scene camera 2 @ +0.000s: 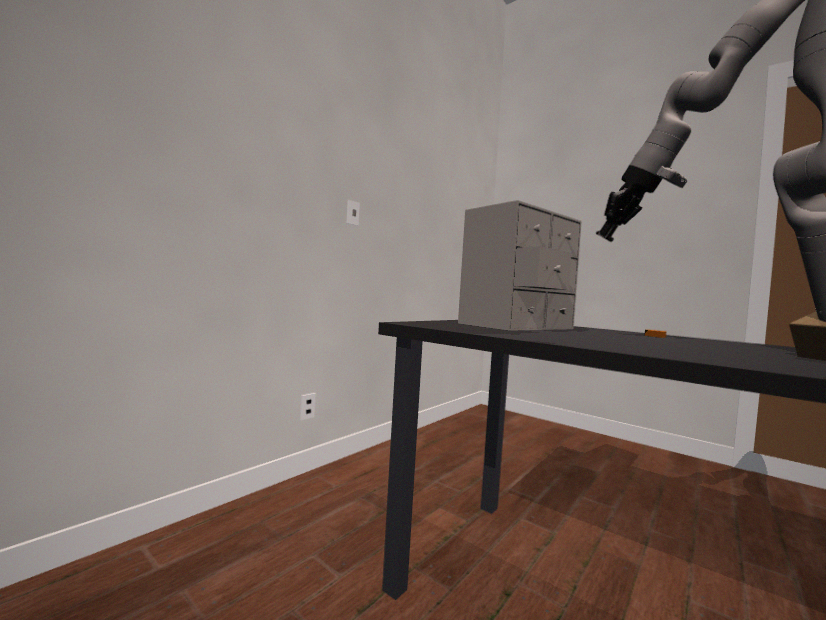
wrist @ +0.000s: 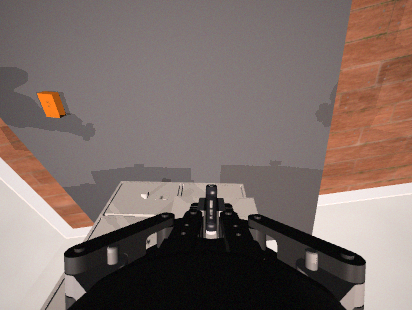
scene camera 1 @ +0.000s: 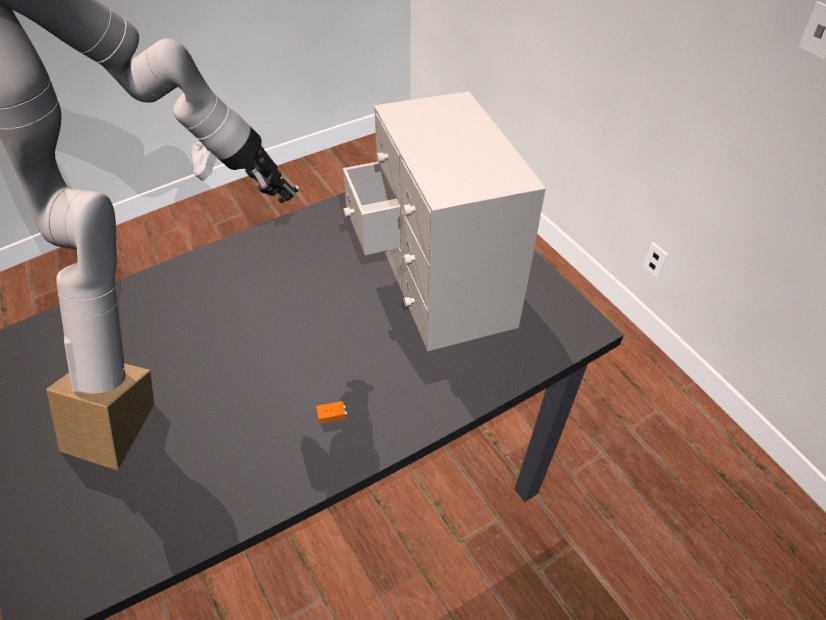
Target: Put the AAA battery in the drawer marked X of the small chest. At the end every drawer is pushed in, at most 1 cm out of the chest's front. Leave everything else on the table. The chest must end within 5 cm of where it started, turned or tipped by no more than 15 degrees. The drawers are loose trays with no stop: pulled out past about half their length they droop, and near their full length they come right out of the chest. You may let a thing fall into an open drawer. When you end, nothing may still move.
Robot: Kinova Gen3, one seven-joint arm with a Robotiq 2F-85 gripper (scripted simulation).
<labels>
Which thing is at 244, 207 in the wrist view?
A drawer.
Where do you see a drawer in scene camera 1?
390, 160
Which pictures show the gripper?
Scene camera 2, the wrist view and scene camera 1: all of them.
</labels>
